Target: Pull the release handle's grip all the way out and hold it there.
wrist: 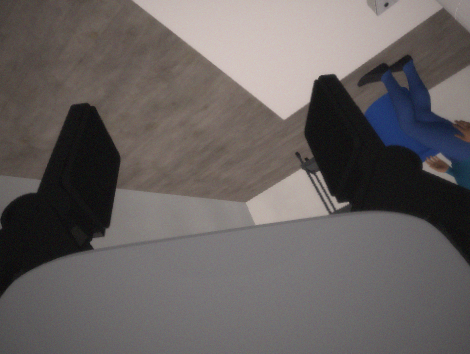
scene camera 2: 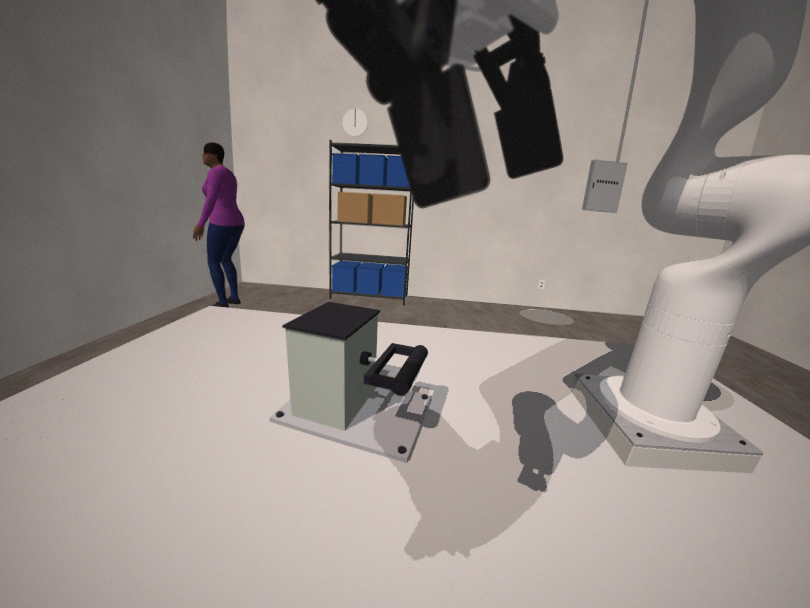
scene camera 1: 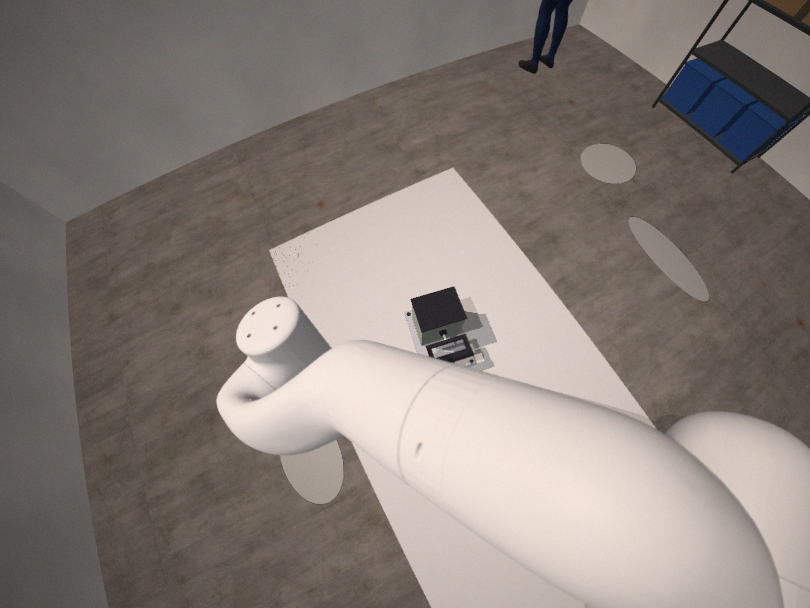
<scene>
My gripper shows in the wrist view and in scene camera 2. One and the same spot on my gripper: (wrist: 357, 167) is (scene camera 2: 508, 103).
</scene>
